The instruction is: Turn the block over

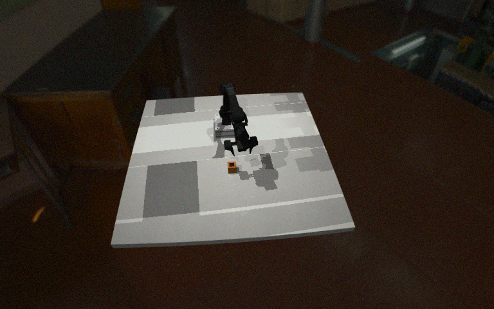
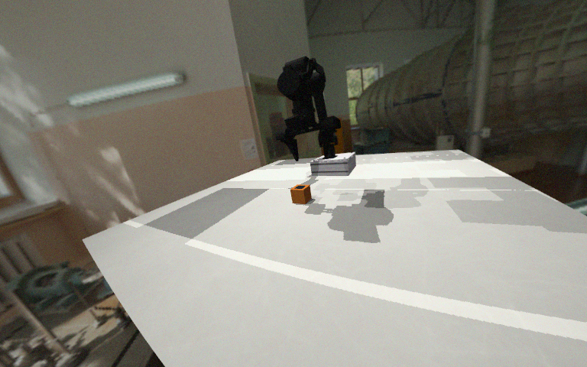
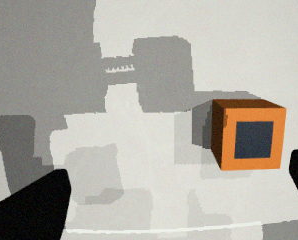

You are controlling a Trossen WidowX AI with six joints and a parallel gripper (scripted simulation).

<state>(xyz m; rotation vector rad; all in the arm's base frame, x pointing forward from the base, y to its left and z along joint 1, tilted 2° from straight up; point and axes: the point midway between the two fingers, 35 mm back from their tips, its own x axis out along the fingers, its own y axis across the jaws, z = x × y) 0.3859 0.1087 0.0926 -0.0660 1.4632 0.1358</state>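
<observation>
My gripper tip is now 10 mm past the orange block, 60 mm to the left of it and 110 mm above it.
</observation>
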